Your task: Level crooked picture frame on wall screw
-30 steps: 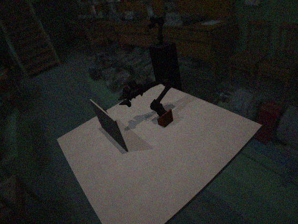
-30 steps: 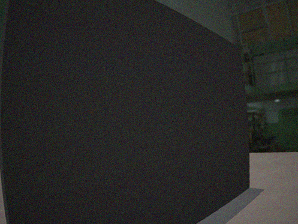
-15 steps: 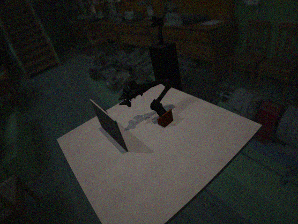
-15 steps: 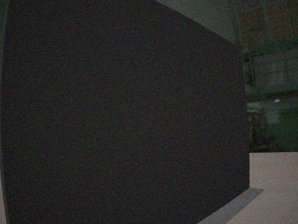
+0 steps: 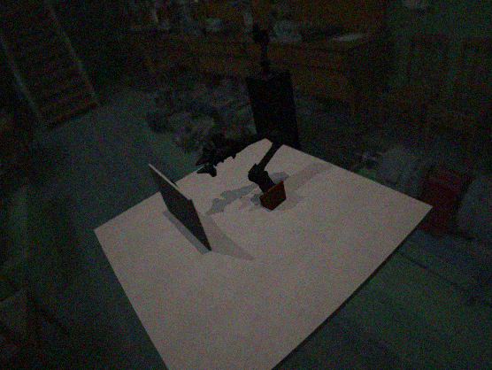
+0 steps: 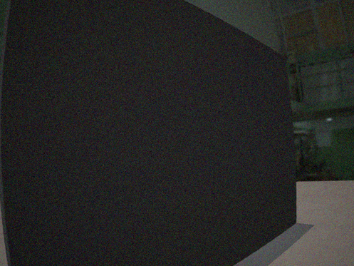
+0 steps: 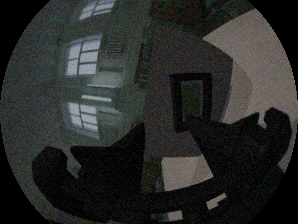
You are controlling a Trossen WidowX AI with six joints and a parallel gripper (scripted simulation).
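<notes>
Now: the picture frame 140 mm ahead of my gripper tip, 20 mm to the right of it and 110 mm below it. Also, from my gripper tip: wall panel 150 mm ahead, 130 mm below.
</notes>
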